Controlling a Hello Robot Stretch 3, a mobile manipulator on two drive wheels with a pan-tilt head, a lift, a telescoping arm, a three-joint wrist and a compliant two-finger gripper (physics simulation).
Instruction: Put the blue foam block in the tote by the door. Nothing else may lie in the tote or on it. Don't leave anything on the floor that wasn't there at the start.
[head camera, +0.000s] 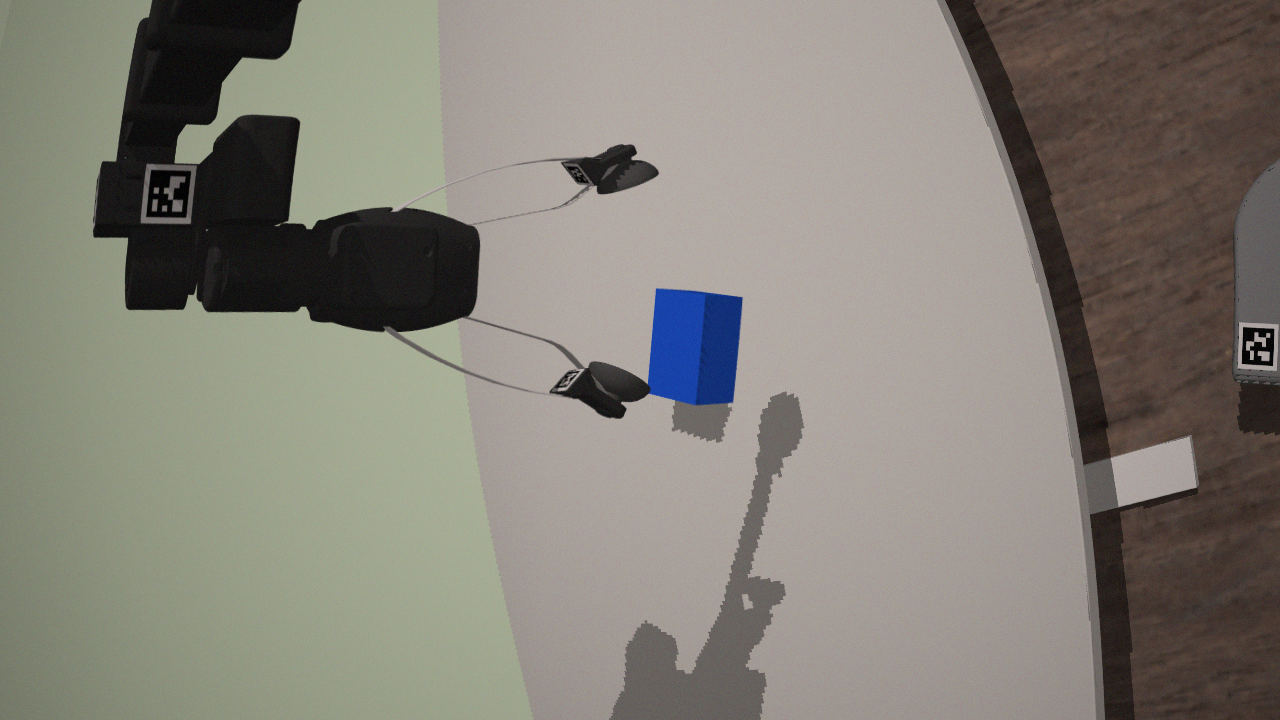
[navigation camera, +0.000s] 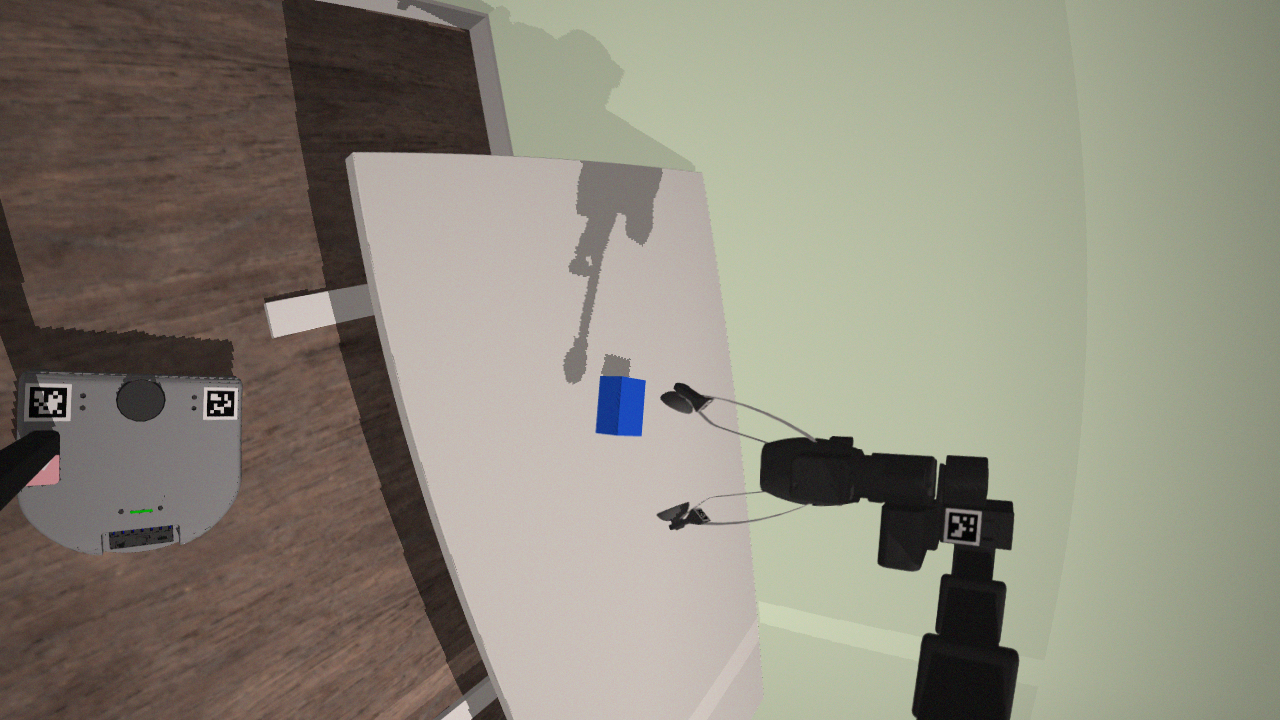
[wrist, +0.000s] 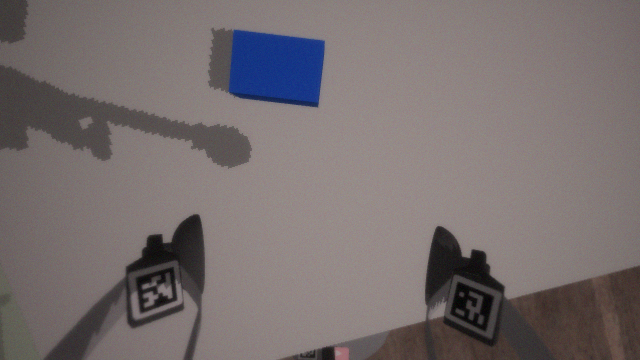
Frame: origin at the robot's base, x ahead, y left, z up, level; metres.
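Seen in the pictures: gripper, fingertip midpoint: (head camera: 645, 278) (navigation camera: 662, 455) (wrist: 316, 247); robot's base, link origin: (navigation camera: 141, 397).
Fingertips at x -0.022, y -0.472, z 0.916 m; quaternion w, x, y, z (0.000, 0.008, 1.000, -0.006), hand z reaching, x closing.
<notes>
Offsets run from my fingertips to a thing's top centre. "spot": to the spot under its first point. Level surfaces: height alone.
The blue foam block @(dx +0.047, dy -0.132, dz -0.151 m) (head camera: 677, 346) (navigation camera: 631, 405) (wrist: 277, 67) sits on the pale table top @(dz -0.196 m) (head camera: 895, 268) (navigation camera: 483, 295) (wrist: 450, 125). My gripper (head camera: 624, 279) (navigation camera: 675, 457) (wrist: 316, 247) is open and empty, its fingers wide apart above the table. In the wrist view the block lies beyond the fingertips, left of the middle. In the head view it lies to the right of the fingertips, nearer the lower finger. The block is not between the fingers. The tote by the door does not show in these views.
My grey base (head camera: 1262, 259) (navigation camera: 129, 465) (wrist: 370, 346) stands on the wooden floor @(dz -0.916 m) (head camera: 1163, 223) (navigation camera: 179, 223) (wrist: 575, 320) beside the table's long edge. A white foot @(spot: dx +0.216, dy +0.173, dz -0.891 m) (head camera: 1159, 470) (navigation camera: 299, 315) sticks out under that edge. A green wall (head camera: 268, 501) (navigation camera: 895, 223) stands behind the table.
</notes>
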